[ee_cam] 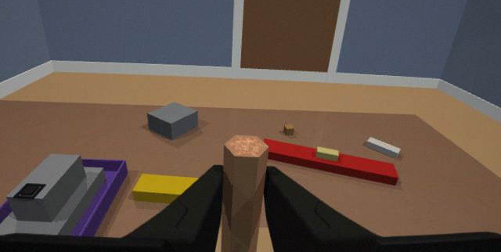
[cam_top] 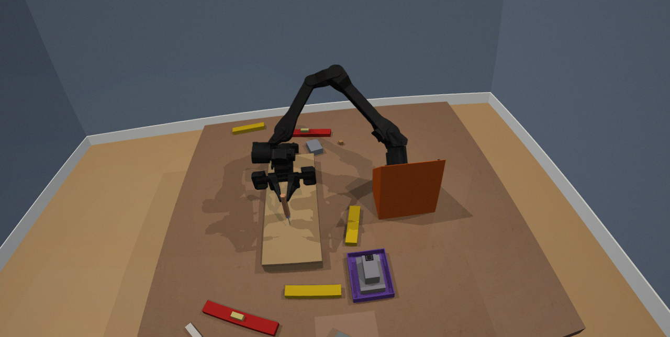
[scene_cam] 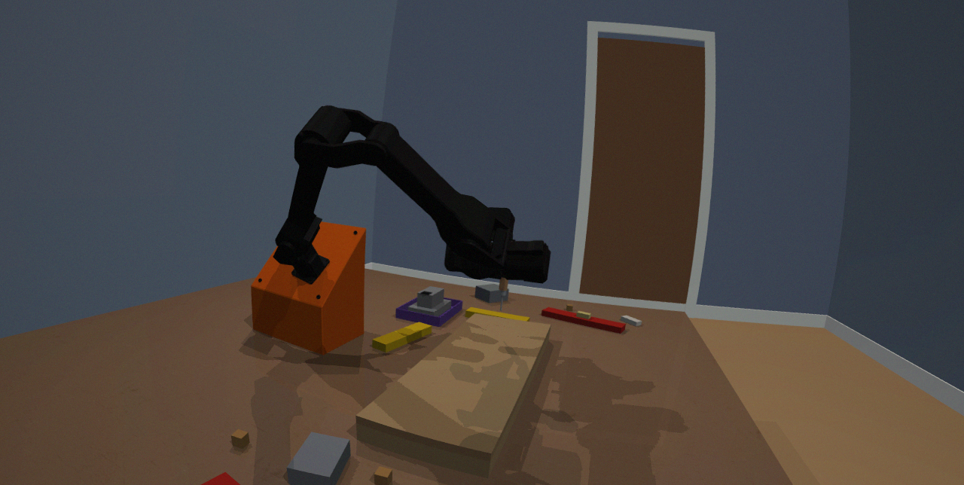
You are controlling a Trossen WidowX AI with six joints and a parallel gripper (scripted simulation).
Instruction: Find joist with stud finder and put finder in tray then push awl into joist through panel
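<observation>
The awl is 6 cm below my gripper tip. The rest, counted from my gripper tip: purple tray (24 cm behind, 12 cm to the left, 18 cm below); grey stud finder (24 cm behind, 11 cm to the left, 15 cm below); grey block (1 cm behind, 50 cm to the right, 19 cm below).
</observation>
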